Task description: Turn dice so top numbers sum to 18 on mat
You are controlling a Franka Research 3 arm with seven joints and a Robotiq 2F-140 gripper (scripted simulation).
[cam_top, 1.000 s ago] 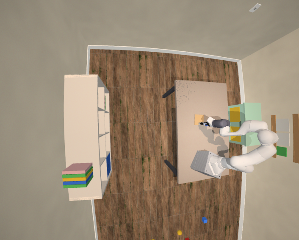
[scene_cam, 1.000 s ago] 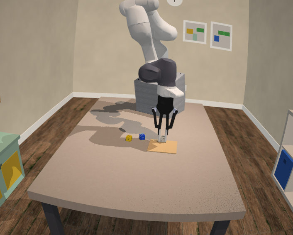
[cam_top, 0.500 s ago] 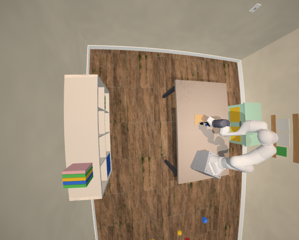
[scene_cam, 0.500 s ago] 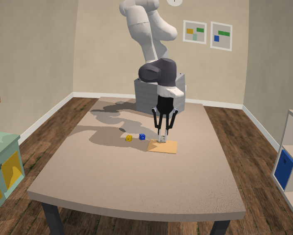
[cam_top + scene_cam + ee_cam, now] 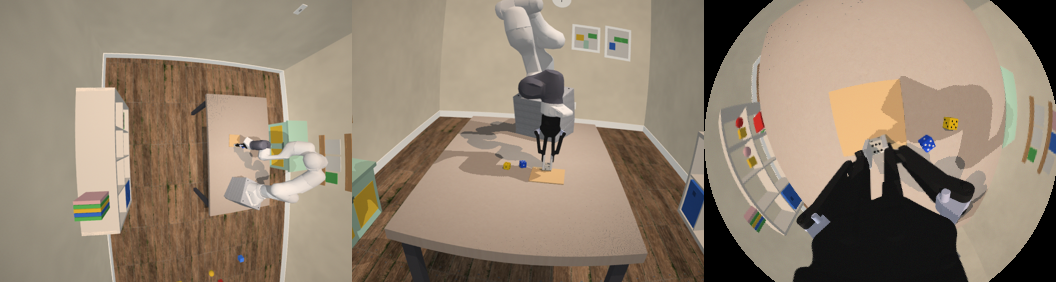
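My gripper is now 20 mm above the white die. Round my hand: blue die: 100 mm to the right, 40 mm behind, 30 mm below; then yellow die: 170 mm to the right, 30 mm below, 20 mm behind; then mat: 50 mm ahead, 40 mm below.
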